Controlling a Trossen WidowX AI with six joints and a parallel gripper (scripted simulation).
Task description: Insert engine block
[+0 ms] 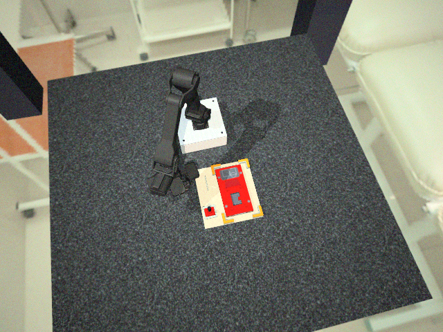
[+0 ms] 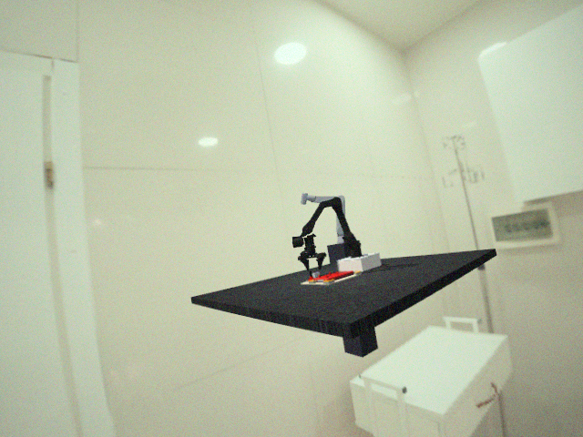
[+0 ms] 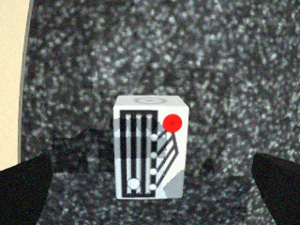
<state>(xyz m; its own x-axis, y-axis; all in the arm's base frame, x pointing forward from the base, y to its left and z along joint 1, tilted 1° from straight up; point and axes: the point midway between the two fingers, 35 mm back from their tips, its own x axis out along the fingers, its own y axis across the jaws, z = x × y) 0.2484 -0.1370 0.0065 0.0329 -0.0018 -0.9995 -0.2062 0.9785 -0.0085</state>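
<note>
My gripper tip is now 1 cm to the right of the engine block and 3 cm above it.
</note>
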